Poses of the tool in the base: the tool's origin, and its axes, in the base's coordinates. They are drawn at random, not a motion.
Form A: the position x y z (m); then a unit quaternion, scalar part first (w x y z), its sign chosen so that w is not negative.
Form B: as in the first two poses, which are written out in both.
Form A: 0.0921, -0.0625, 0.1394, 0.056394, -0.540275, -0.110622, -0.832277
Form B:
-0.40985, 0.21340, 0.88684, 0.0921
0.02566, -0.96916, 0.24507, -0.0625
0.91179, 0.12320, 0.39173, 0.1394
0, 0, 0, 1

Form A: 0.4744, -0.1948, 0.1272, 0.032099, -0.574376, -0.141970, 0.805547
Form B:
-0.33812, 0.11137, -0.93449, 0.4744
0.21480, -0.95763, -0.19185, -0.1948
-0.91626, -0.26560, 0.29987, 0.1272
0, 0, 0, 1

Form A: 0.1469, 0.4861, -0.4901, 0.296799, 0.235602, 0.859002, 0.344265
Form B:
-0.71280, 0.20041, 0.67212, 0.1469
0.60912, 0.65195, 0.45160, 0.4861
-0.34768, 0.73130, -0.58678, -0.4901
0, 0, 0, 1

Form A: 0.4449, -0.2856, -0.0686, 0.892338, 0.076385, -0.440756, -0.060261
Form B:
0.60421, 0.04021, -0.79581, 0.4449
-0.17488, 0.98107, -0.08320, -0.2856
0.77740, 0.18944, 0.59980, -0.0686
0, 0, 0, 1

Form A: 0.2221, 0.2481, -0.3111, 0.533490, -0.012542, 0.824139, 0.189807
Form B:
-0.43046, -0.22319, 0.87458, 0.2221
0.18185, 0.92763, 0.32624, 0.2481
-0.88410, 0.29947, -0.35872, -0.3111
0, 0, 0, 1

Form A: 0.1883, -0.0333, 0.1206, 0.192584, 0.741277, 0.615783, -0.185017
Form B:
0.17316, 0.98419, -0.03712, 0.1883
0.84167, -0.16745, -0.51338, -0.0333
-0.51148, 0.05766, -0.85736, 0.1206
0, 0, 0, 1

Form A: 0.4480, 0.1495, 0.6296, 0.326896, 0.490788, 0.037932, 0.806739
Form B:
-0.30453, -0.49021, 0.81667, 0.4480
0.56467, -0.78340, -0.25967, 0.1495
0.76708, 0.38208, 0.51538, 0.6296
0, 0, 0, 1

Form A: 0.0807, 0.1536, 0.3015, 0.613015, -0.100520, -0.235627, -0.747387
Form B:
-0.22822, 0.96369, -0.13863, 0.0807
-0.86895, -0.13738, 0.47545, 0.1536
0.43914, 0.22897, 0.86875, 0.3015
0, 0, 0, 1

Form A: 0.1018, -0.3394, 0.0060, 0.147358, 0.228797, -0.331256, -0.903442
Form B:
-0.85188, 0.11468, -0.51104, 0.1018
-0.41784, -0.73711, 0.53111, -0.3394
-0.31578, 0.66597, 0.67584, 0.0060
0, 0, 0, 1

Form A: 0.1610, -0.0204, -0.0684, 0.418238, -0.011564, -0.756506, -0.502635
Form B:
-0.64989, 0.43794, -0.62117, 0.1610
-0.40295, 0.49445, 0.77017, -0.0204
0.64442, 0.75082, -0.14487, -0.0684
0, 0, 0, 1

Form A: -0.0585, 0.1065, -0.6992, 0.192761, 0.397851, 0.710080, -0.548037
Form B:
-0.60912, 0.77629, -0.16232, -0.0585
0.35373, 0.08274, -0.93168, 0.1065
-0.70983, -0.62492, -0.32500, -0.6992
0, 0, 0, 1

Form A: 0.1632, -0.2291, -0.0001, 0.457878, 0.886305, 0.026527, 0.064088
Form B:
0.99038, -0.01167, 0.13790, 0.1632
0.10571, -0.57929, -0.80824, -0.2291
0.08931, 0.81504, -0.57248, -0.0001
0, 0, 0, 1

